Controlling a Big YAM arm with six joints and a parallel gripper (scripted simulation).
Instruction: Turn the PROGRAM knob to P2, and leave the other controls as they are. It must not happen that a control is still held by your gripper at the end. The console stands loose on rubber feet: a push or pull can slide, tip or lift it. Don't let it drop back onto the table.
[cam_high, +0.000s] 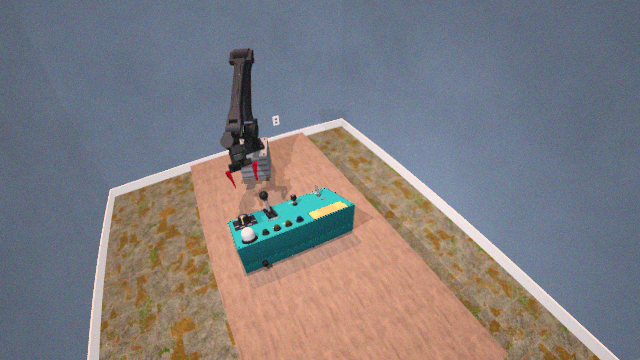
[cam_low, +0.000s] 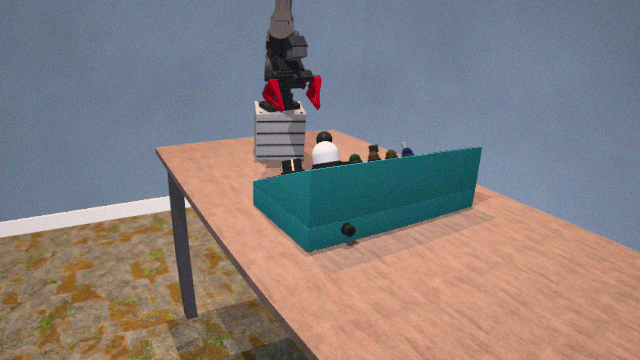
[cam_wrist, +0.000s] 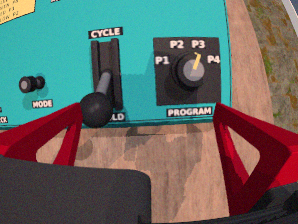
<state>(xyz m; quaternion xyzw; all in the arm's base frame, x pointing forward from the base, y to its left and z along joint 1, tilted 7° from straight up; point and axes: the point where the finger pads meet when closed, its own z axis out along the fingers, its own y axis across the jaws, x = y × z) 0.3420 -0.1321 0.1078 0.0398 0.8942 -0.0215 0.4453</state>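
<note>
Right now my hand is 60 mm short of the black-ball lever, 60 mm to the right of it and 110 mm above it. The rest, counted from my hand: teal console (120 mm ahead, 110 mm to the left, 140 mm below); then mode knob (80 mm ahead, 180 mm to the left, 110 mm below); then toggle (90 mm ahead, 300 mm to the left, 120 mm below).
</note>
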